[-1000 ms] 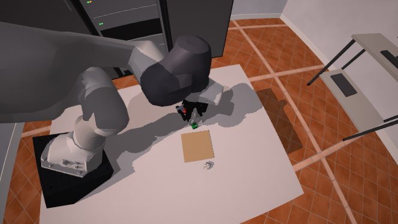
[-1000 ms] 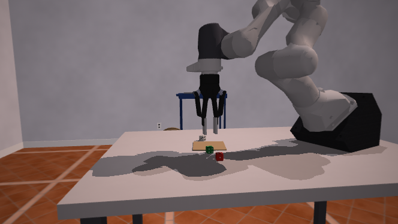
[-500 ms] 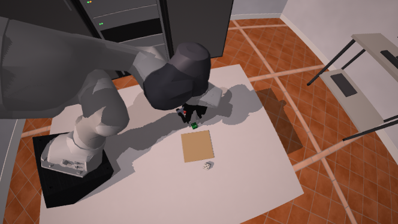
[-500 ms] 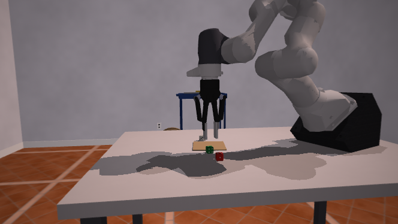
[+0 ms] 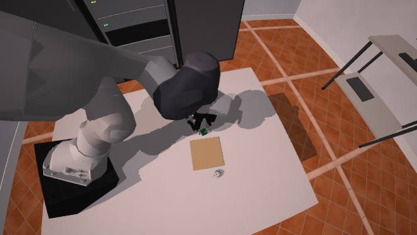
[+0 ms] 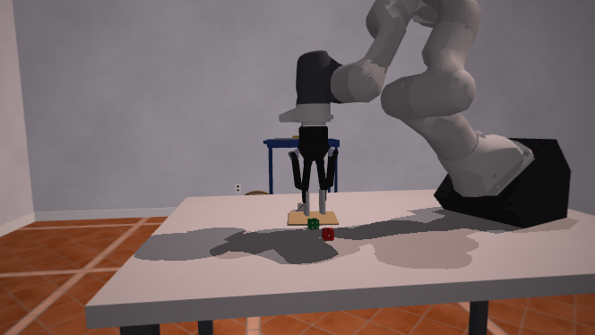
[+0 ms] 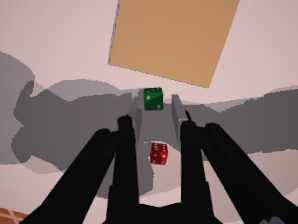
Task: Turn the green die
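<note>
My gripper is now 60 mm above the green die. The rest, counted from my hand: white die (50 mm ahead, 200 mm to the right, 60 mm below); tan mat (10 mm ahead, 100 mm to the right, 70 mm below); red die (40 mm behind, 90 mm to the left, 60 mm below).
</note>
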